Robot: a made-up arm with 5 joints.
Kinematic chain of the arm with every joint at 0, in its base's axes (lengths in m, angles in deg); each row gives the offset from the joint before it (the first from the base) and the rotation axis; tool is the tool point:
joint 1: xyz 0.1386 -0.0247 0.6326 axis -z
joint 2: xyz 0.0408 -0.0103 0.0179 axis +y
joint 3: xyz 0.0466 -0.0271 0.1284 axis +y
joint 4: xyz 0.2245 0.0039 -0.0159 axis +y
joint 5: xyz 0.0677 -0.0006 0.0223 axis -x
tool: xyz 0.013 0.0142 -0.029
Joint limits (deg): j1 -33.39..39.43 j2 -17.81..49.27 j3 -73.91..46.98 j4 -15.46..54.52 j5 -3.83..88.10
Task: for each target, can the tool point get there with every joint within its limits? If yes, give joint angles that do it. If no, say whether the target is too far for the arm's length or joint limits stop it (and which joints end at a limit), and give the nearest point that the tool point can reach.
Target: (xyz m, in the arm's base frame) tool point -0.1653 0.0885 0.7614
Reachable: no: joint limits stop it (at a limit: joint 1, joint 2, joint 3, joint 4, joint 5) | nearest point 0.1177 -0.0885 1.0869 | short by 0.466 m
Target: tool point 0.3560 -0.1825 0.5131
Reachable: yes | joints 23.13 11.66 34.61 41.47 78.58
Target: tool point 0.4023 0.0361 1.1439
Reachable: no: too far | nearest point 0.3622 0.0269 1.0549 | short by 0.098 m
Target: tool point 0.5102 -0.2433 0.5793
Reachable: yes | joints 23.79 43.02 -28.52 31.07 55.90
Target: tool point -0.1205 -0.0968 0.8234
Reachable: no: joint limits stop it (at a limit: joint 1, joint 2, joint 3, joint 4, joint 5) | nearest point 0.1177 -0.0885 1.0869 | short by 0.355 m
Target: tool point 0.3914 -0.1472 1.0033
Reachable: yes | joints 15.64 0.20 -63.95 37.58 55.16
